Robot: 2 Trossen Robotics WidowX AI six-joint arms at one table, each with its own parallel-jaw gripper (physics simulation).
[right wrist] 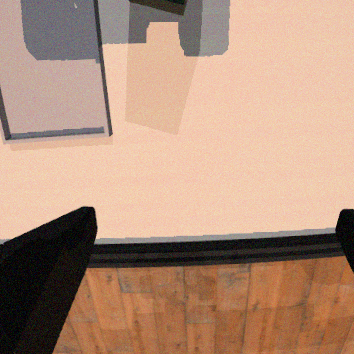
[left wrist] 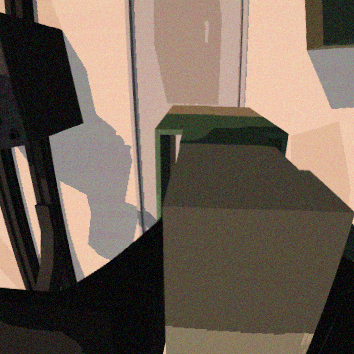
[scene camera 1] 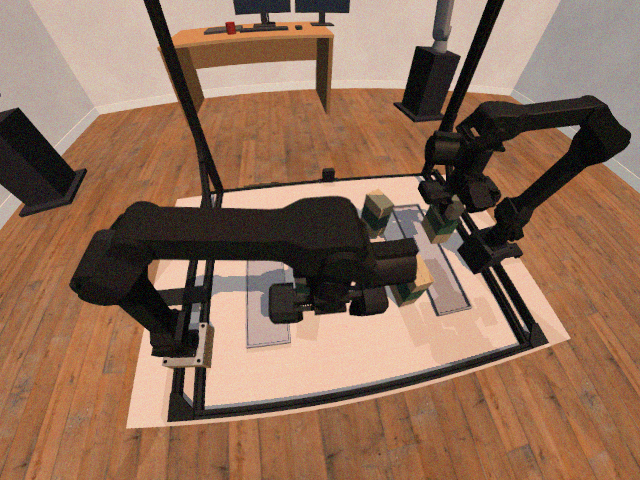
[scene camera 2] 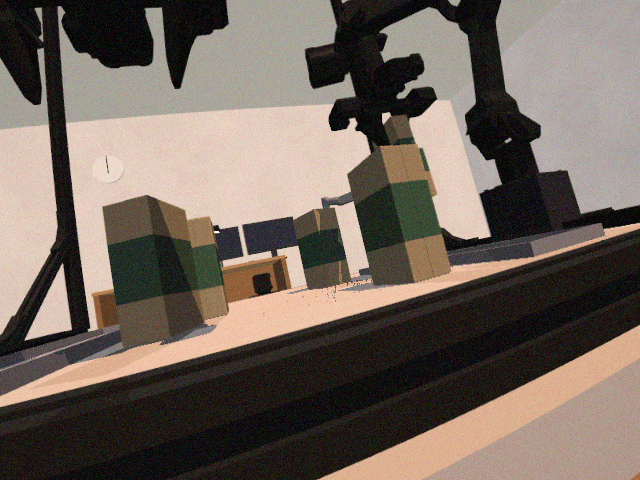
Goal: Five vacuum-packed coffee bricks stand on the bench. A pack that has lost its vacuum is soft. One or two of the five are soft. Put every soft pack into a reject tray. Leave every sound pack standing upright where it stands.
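Frame: origin at the left arm's base, x back, y left, z down, level; millimetres.
Seen in the pictures: left gripper, fingertip midpoint: (left wrist: 216,223) (scene camera 1: 446,213); right gripper, fingertip midpoint: (right wrist: 218,219) (scene camera 1: 326,315) (scene camera 2: 106,92); left arm's base at its link origin: (scene camera 1: 493,240) (scene camera 2: 521,182); right arm's base at its link origin: (scene camera 1: 184,343).
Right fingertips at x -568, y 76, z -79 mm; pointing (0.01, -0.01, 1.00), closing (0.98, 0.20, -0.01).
Note:
Offsets run from my right fingertips to a thing's top centre. "spot": to the spot under its first point.
My left gripper (scene camera 1: 445,204) (scene camera 2: 388,128) (left wrist: 216,223) is shut on a tan and green coffee pack {dx +383, dy -158, dz -66 mm} (scene camera 1: 439,227) (scene camera 2: 400,129) (left wrist: 250,300), held raised over the right-hand reject tray {dx +406, dy -150, dz +167 mm} (scene camera 1: 453,311) (scene camera 2: 567,241) (left wrist: 243,50). In scene camera 2 its lower part is partly hidden behind a standing pack {dx +252, dy -49, dz +40 mm} (scene camera 2: 403,211) (scene camera 1: 410,290). Another pack {dx +267, dy -295, dz +40 mm} (scene camera 1: 376,212) (scene camera 2: 320,248) stands farther back. Two more packs (scene camera 2: 139,268) {dx +64, dy -255, dz +100 mm} (scene camera 2: 207,263) stand upright at the left in scene camera 2; the right arm mostly hides them in scene camera 1. My right gripper (scene camera 1: 328,304) (scene camera 2: 105,93) (right wrist: 218,219) is open and empty, raised above the bench.
The left-hand tray {dx -109, dy -224, dz +167 mm} (scene camera 1: 268,345) (right wrist: 103,90) lies partly beneath the right arm (scene camera 1: 232,232) in scene camera 1. Black frame rails {spot: dx -28, dy +142, dz +167 mm} (scene camera 1: 330,398) (scene camera 2: 310,361) (right wrist: 215,247) border the bench. A desk (scene camera 1: 253,36) with monitors stands beyond it.

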